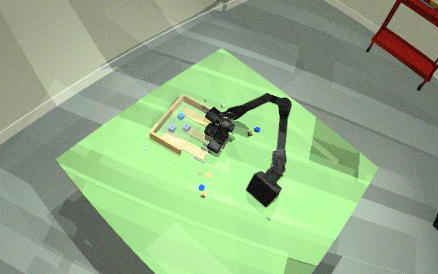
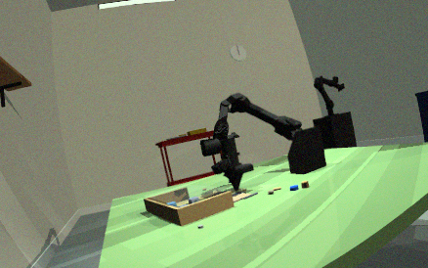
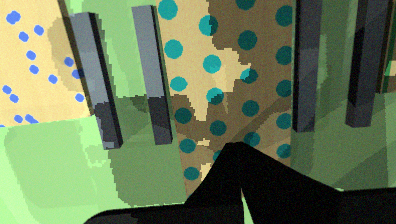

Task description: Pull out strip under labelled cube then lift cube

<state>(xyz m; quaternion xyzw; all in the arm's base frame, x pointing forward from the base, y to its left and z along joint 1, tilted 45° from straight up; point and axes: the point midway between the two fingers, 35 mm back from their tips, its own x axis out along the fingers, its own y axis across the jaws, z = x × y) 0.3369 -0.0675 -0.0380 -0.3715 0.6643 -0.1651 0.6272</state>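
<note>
Now: gripper tip 14 cm to the right of the blue-speckled strip and 11 cm short of it.
</note>
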